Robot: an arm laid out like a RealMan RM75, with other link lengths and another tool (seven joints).
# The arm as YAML. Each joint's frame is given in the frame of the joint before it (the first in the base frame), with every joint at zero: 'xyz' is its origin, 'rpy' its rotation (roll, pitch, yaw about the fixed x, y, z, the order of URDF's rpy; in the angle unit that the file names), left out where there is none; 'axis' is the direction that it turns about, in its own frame. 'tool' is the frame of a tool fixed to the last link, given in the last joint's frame.
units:
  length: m
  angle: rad
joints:
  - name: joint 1
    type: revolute
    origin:
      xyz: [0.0, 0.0, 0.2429]
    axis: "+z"
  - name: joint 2
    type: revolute
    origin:
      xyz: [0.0, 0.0, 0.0]
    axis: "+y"
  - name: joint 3
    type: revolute
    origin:
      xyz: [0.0, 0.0, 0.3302]
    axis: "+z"
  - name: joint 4
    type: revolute
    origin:
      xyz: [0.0, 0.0, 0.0]
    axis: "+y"
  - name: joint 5
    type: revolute
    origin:
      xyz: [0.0, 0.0, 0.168]
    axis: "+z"
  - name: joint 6
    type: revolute
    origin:
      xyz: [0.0, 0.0, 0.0]
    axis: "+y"
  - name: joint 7
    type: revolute
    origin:
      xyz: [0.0, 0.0, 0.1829]
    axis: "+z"
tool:
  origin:
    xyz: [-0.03, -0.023, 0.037]
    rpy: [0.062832, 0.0, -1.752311]
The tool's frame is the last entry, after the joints.
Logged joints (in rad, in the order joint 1, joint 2, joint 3, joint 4, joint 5, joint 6, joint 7), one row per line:
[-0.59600, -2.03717, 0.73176, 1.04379, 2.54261, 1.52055, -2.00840]
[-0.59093, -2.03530, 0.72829, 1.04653, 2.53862, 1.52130, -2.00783]
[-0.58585, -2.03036, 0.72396, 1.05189, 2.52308, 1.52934, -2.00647]
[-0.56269, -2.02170, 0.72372, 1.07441, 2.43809, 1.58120, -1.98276]
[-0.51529, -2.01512, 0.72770, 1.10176, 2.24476, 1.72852, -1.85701]
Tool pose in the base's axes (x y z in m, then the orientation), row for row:
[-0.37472, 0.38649, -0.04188, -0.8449, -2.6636, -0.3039]
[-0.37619, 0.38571, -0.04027, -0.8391, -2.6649, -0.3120]
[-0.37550, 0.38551, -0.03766, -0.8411, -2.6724, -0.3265]
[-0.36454, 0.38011, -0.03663, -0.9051, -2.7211, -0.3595]
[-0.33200, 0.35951, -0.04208, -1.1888, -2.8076, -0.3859]
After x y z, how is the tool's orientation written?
As a rotation vector, in radians.
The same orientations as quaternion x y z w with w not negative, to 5 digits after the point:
[-0.29648, -0.93468, -0.10664, 0.16461]
[-0.29442, -0.93504, -0.10947, 0.16442]
[-0.29437, -0.93528, -0.11427, 0.15981]
[-0.31070, -0.93408, -0.12341, 0.12540]
[-0.38660, -0.91303, -0.12549, 0.03417]

